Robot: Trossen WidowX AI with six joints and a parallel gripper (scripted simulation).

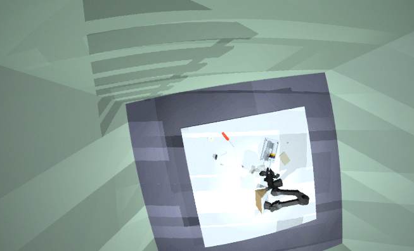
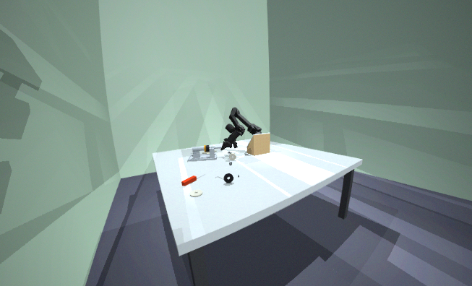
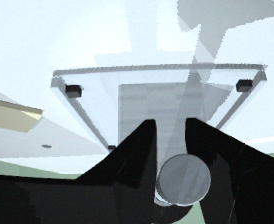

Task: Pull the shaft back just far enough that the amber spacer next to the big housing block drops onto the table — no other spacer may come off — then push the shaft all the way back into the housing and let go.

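Right now the thin shaft is 5 cm ahead of my gripper tip, 2 cm to the right of it and 2 cm above it. The rest, counted from my gripper tip: red-handled screwdriver: 33 cm to the left, 33 cm ahead, 5 cm below; pale yellow square: 21 cm to the right, 5 cm below, 2 cm ahead; white washer: 49 cm to the left, 38 cm ahead, 5 cm below.
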